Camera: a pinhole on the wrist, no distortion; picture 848 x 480 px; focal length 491.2 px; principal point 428.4 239.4 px. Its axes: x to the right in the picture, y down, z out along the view. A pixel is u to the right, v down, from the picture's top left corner.
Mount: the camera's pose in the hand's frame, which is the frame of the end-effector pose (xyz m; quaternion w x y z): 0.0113 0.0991 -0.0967 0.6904 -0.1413 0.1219 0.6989
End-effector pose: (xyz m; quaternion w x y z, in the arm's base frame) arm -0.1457 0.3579 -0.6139 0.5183 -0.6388 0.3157 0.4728
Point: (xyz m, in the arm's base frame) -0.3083 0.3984 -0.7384
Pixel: 448.4 99.1
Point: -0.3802 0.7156 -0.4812
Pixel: 202.3 425.3
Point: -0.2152 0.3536 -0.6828
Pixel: 175.8 89.8
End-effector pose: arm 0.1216 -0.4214 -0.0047 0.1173 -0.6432 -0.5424 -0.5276
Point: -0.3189 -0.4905 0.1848
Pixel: behind the camera
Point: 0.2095 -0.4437 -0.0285
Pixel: 115.2 455.6
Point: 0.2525 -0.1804 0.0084
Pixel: 84.4 20.7
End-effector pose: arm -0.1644 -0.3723 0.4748 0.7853 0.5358 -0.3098 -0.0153
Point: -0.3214 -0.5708 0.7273
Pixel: 339.3 162.6
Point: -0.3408 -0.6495 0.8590
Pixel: 397.6 108.2
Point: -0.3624 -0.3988 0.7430
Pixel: 524.1 277.9
